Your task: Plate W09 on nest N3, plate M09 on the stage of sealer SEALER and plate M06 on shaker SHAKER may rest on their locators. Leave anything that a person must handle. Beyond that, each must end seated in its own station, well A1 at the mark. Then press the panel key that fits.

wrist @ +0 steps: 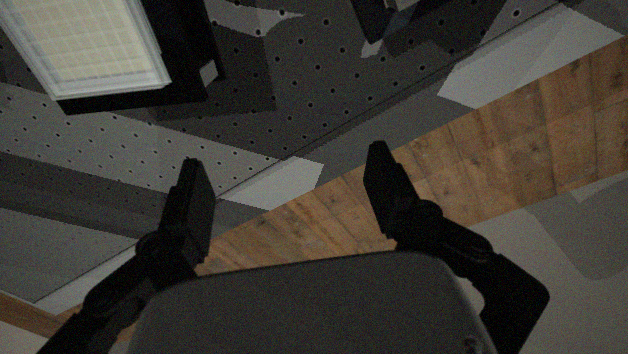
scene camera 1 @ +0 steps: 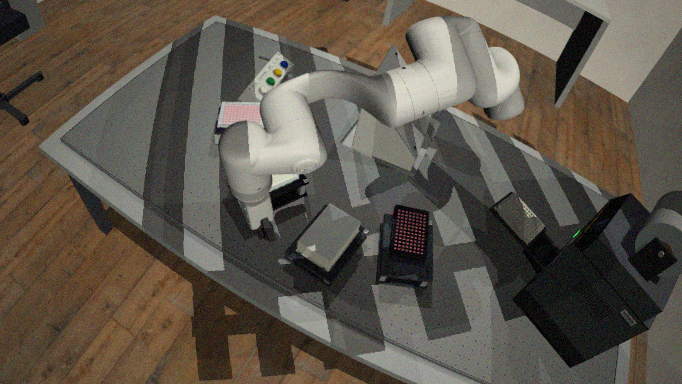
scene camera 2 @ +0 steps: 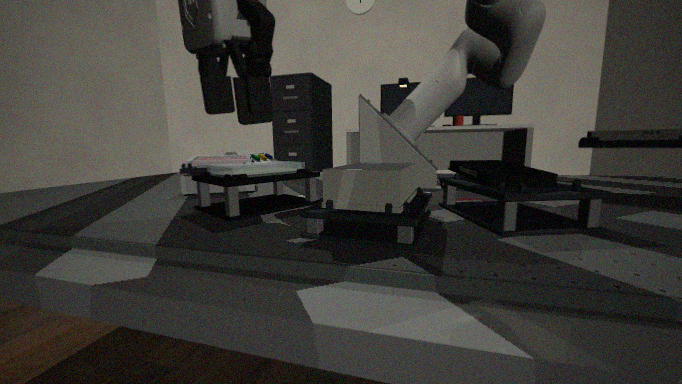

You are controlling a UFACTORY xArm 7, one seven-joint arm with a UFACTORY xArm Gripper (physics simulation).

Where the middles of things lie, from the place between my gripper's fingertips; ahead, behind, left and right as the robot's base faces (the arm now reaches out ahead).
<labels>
Right now the white box-like plate [scene camera 1: 324, 242] is 80 mm behind my hand, 140 mm to the left of it and 80 mm below it. Round my hand: black plate with red wells [scene camera 2: 487, 172] (170 mm behind, 290 mm to the left, 70 mm below); dark instrument [scene camera 1: 556, 269] (210 mm behind, 690 mm to the left, 10 mm above).
</labels>
